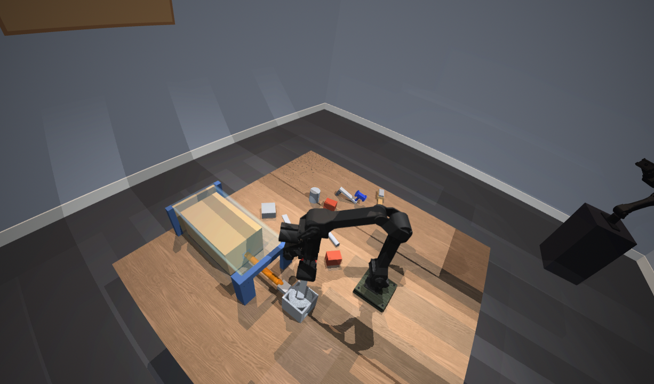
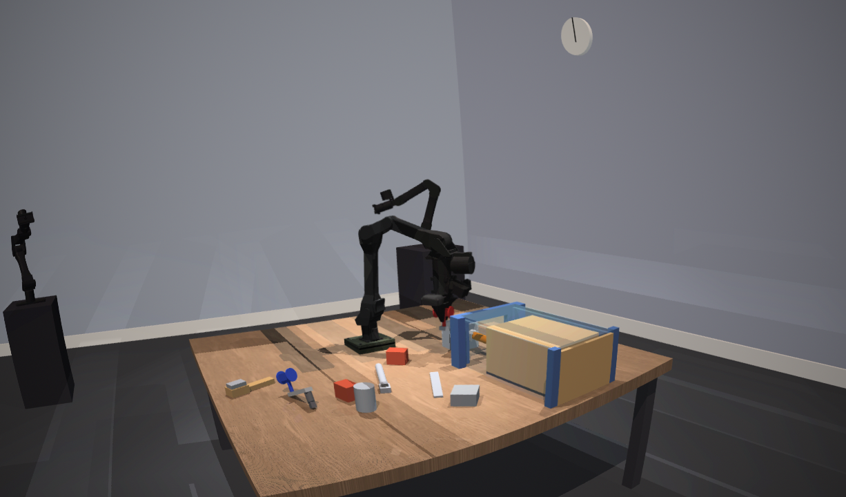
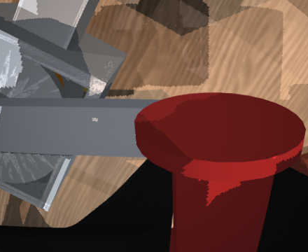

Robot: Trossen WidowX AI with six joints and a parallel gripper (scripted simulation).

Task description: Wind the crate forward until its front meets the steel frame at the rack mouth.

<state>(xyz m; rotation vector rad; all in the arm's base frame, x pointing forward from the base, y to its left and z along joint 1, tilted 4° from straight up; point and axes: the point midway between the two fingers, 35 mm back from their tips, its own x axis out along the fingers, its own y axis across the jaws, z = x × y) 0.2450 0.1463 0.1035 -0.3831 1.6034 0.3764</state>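
Now: the blue frame 120 mm ahead of my gripper tip, 80 mm to the left of it and 10 mm below it. Round my gripper tip: red knob: 20 mm above; then grey winch: 60 mm behind, 80 mm to the left, 90 mm below; then winch handle: 20 mm behind, 30 mm to the left, 10 mm below.
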